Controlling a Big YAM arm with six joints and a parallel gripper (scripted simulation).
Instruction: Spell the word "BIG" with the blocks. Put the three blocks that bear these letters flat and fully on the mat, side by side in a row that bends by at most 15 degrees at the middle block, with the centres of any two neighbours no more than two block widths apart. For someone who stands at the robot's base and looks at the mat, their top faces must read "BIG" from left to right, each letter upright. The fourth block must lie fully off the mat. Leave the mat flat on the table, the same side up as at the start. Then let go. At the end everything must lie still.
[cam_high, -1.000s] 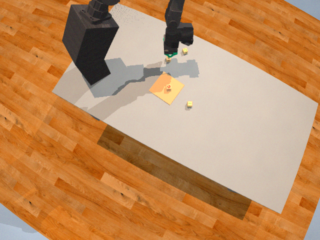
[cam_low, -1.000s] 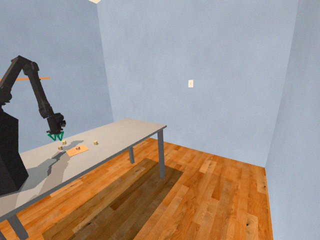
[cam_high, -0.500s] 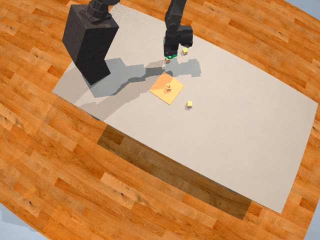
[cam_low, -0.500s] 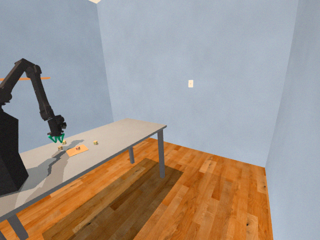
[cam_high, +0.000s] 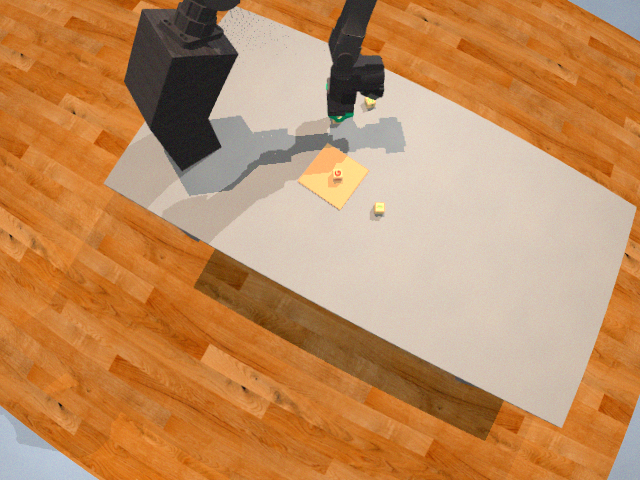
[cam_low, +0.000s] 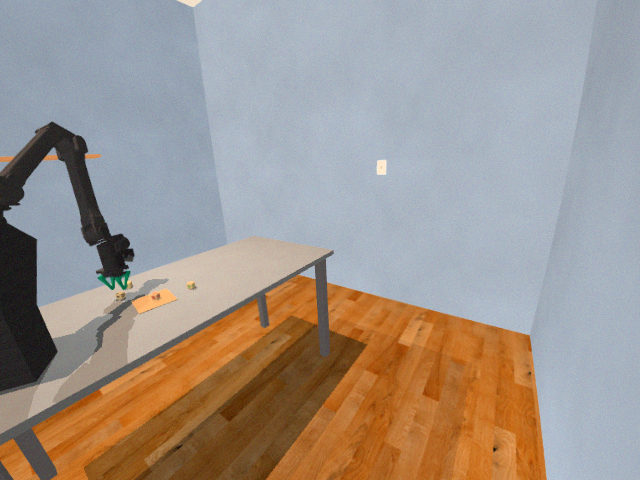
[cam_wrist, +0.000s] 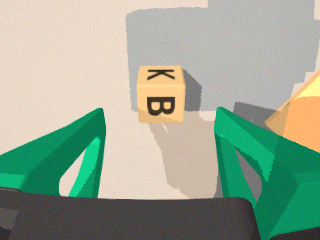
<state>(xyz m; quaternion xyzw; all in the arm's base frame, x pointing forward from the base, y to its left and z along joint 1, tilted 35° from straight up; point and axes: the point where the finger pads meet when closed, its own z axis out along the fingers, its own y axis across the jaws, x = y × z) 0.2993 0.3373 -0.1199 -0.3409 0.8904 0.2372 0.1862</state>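
Right now the mat is 110 mm ahead of my hand, 140 mm to the right of it and 50 mm below it. Also, from my hand: block 30 mm ahead, 100 mm to the left, 40 mm below.
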